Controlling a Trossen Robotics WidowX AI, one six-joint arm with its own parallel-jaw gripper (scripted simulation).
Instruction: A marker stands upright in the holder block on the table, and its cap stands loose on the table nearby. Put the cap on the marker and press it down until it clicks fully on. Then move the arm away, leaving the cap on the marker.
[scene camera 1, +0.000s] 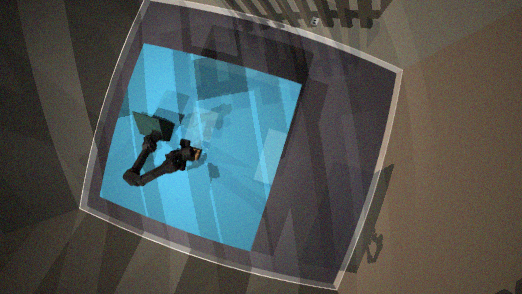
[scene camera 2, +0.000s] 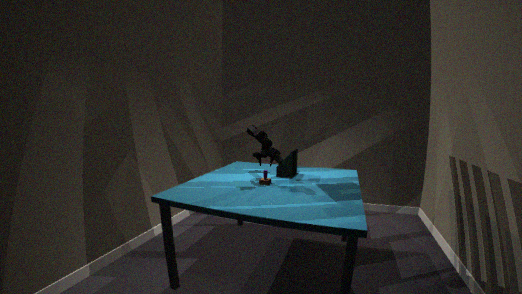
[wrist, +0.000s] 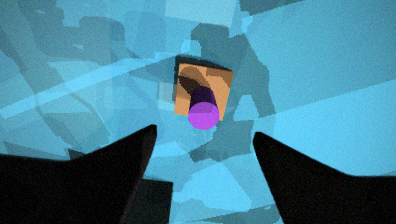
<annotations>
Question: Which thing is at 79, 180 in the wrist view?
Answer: My gripper.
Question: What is my gripper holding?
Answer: Nothing.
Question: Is my gripper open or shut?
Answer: Open.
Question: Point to a purple cap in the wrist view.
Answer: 203, 114
</annotations>
